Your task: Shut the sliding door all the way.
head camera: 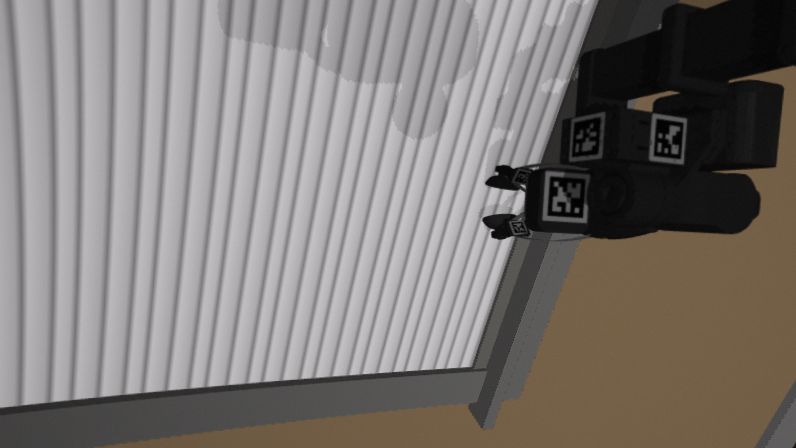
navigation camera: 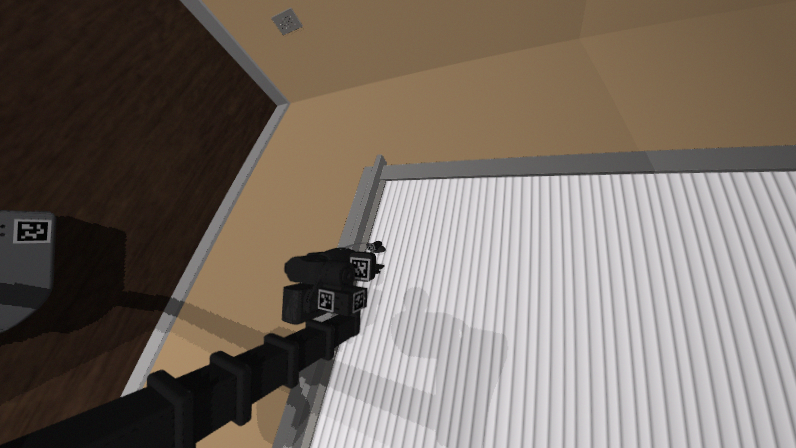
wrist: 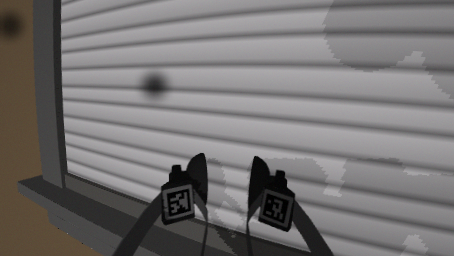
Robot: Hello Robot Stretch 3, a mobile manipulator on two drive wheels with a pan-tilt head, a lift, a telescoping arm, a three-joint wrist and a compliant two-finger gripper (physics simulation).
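Observation:
A white ribbed panel sits in a grey frame on a tan wall. It looks like a window with a blind. A sliding door cannot be plainly made out in these views. My gripper is open, with a gap between its fingertips and no object between them. It is in front of the panel's edge by the sill. Whether it touches the panel cannot be told.
My extended arm runs alongside the wall in the navigation view. My grey base shows at the left over the dark wood floor. A pale baseboard borders the wall. A wall outlet is near the top. Shadows fall on the panel.

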